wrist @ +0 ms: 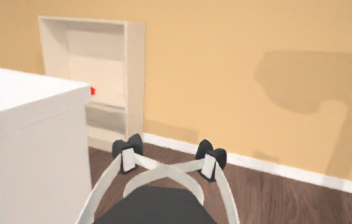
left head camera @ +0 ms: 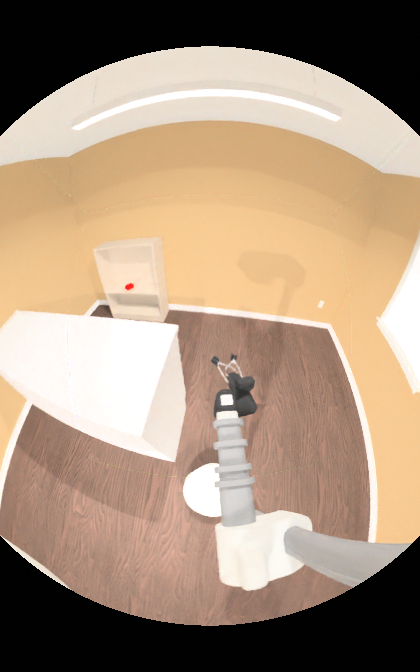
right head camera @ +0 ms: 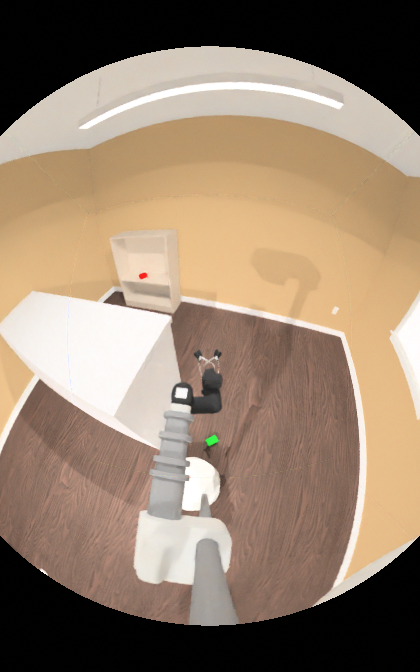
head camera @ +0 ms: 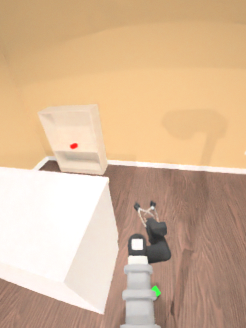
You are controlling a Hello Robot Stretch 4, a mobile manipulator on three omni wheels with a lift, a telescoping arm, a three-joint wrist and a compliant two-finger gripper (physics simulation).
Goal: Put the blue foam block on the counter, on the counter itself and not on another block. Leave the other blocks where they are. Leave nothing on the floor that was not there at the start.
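Places are measured from the robot's base along level axes (x back, y left, z down), in millimetres.
Pixels of known places: gripper, fingertip midpoint: (wrist: 170, 149) (head camera: 143, 203).
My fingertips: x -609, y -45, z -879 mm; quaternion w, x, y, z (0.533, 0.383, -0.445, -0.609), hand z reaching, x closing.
Note:
For each thing: its middle in the pictures, then the offset to it from my fingertips. Level surfaces: height alone.
- white counter, surface height: dz -4 mm
- green block, body centre: (head camera: 153, 293) dx +234, dy -76, dz +884 mm
- red block, body centre: (wrist: 88, 91) (head camera: 73, 145) dx -1490, dy +985, dz +432 mm
The blue foam block does not show in any view. The white counter (head camera: 50, 215) (left head camera: 100, 370) (right head camera: 90, 350) (wrist: 40, 92) stands at the left. My gripper (head camera: 145, 205) (left head camera: 224, 359) (right head camera: 208, 354) (wrist: 170, 149) is open, with nothing between its fingers, and is to the right of the counter, over the floor. A green block (head camera: 156, 291) (right head camera: 212, 440) shows against the wood floor to the right of the arm; the arm partly covers it in the head camera view. A red block (head camera: 74, 146) (left head camera: 129, 286) (right head camera: 143, 276) (wrist: 92, 91) sits in the shelf unit.
The pale shelf unit (head camera: 101, 142) (left head camera: 160, 280) (right head camera: 174, 270) (wrist: 135, 80) stands against the back wall, behind the counter. The counter's right end is close to my wrist. My round white base (left head camera: 202, 490) (right head camera: 201, 482) is on the floor below the arm.

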